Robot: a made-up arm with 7 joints. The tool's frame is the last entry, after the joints. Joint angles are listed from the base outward.
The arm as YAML. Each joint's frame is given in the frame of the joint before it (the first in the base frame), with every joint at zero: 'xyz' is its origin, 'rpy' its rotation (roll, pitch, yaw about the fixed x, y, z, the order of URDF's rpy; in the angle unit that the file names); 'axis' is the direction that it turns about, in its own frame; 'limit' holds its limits. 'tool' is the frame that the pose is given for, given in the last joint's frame.
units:
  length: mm
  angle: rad
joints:
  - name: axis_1
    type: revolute
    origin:
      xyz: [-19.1, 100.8, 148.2]
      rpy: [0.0, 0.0, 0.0]
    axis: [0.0, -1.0, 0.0]
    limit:
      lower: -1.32
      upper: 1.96
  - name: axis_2
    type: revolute
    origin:
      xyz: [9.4, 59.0, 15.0]
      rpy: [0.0, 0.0, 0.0]
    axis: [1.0, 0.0, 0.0]
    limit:
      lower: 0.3
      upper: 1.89
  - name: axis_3
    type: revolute
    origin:
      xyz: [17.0, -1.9, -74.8]
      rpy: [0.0, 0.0, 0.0]
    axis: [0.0, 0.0, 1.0]
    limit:
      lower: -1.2
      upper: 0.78
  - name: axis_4
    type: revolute
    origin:
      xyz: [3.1, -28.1, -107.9]
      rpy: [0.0, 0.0, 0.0]
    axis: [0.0, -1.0, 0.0]
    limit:
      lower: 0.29
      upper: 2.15
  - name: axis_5
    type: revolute
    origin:
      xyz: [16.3, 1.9, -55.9]
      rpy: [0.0, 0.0, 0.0]
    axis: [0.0, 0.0, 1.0]
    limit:
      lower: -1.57
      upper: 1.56
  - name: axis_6
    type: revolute
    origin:
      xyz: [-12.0, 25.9, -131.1]
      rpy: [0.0, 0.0, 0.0]
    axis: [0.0, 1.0, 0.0]
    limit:
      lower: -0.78
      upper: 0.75
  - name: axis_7
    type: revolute
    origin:
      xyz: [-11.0, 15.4, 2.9]
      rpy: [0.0, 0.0, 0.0]
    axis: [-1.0, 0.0, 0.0]
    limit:
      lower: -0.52
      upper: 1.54
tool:
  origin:
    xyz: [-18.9, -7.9, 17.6]
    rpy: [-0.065, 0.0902, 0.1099]
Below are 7 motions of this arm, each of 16 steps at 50 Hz.
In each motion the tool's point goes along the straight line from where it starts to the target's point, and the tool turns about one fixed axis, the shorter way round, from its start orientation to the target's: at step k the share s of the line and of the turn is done. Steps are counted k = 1, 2, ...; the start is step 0. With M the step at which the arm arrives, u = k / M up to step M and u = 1 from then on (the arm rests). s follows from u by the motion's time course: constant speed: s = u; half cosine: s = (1 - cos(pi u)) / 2; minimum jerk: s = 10 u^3 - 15 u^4 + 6 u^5.
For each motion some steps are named. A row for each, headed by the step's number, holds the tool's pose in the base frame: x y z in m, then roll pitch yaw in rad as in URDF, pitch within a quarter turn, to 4 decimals.
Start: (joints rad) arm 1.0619 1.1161 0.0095 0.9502 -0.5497 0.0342 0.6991
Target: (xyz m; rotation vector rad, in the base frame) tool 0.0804 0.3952 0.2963 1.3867 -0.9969 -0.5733
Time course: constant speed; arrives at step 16
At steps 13, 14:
13: 0.0891 0.4000 0.2890 1.6336 -0.2878 -1.0325
14: 0.0862 0.3984 0.2914 1.6485 -0.2719 -1.0322

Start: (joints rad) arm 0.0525 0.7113 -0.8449 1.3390 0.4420 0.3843 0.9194
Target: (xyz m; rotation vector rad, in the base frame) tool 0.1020 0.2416 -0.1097 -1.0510 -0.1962 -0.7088
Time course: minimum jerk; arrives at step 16
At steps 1, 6, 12, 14, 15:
1: 0.1228 0.2419 -0.0922 -0.8190 -0.3678 -0.7236
6: 0.1171 0.2418 -0.0970 -0.8553 -0.4038 -0.6716
12: 0.1042 0.2416 -0.1079 -0.9479 -0.4788 -0.5446
14: 0.1023 0.2416 -0.1094 -0.9620 -0.4884 -0.5257
15: 0.1020 0.2416 -0.1097 -0.9643 -0.4899 -0.5227

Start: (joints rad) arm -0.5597 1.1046 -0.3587 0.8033 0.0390 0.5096 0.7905
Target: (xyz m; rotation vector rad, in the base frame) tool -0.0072 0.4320 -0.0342 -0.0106 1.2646 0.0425
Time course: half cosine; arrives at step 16
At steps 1, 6, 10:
1: 0.0198 0.4188 -0.0375 -0.0425 0.7434 -0.3738
6: 0.0116 0.4228 -0.0365 -0.0620 0.9015 -0.2762
10: 0.0012 0.4279 -0.0352 -0.0456 1.1043 -0.1188

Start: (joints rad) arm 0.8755 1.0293 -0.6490 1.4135 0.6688 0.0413 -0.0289
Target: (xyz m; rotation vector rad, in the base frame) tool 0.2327 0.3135 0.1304 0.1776 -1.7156 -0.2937
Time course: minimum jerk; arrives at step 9
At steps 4, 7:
4: 0.2334 0.3099 0.1230 1.8932 -1.1952 -2.0059
7: 0.2328 0.3130 0.1295 2.0097 -1.2321 -2.0878

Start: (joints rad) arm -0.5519 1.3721 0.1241 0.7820 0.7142 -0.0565 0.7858
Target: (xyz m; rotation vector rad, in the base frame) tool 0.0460 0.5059 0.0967 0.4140 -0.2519 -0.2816
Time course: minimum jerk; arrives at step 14
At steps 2, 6, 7, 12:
2: 0.0477 0.4873 0.0380 0.2002 -0.4330 -0.3508
6: 0.0471 0.4939 0.0587 0.2899 -0.3444 -0.3505
7: 0.0469 0.4964 0.0667 0.3236 -0.3104 -0.3482
12: 0.0460 0.5055 0.0953 0.4436 -0.1890 -0.3304

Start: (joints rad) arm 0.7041 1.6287 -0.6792 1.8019 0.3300 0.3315 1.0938
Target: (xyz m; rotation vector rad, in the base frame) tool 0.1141 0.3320 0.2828 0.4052 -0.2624 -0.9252
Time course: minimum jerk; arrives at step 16
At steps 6, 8, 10, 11, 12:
6: 0.1417 0.3405 0.2232 0.3344 -0.1720 -1.1964
8: 0.1331 0.3379 0.2417 0.3712 -0.1297 -1.1225
10: 0.1246 0.3352 0.2602 0.4109 -0.0903 -1.0474
11: 0.1209 0.3341 0.2680 0.4285 -0.0745 -1.0152
12: 0.1180 0.3332 0.2743 0.4431 -0.0623 -0.9892

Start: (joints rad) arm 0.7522 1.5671 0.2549 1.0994 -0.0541 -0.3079 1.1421
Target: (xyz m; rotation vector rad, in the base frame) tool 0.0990 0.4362 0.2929 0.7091 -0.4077 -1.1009
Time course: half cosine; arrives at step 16
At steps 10, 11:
10: 0.0830 0.4398 0.3009 0.9365 -0.0449 -1.1881
11: 0.0875 0.4388 0.2987 0.8905 -0.0215 -1.1747

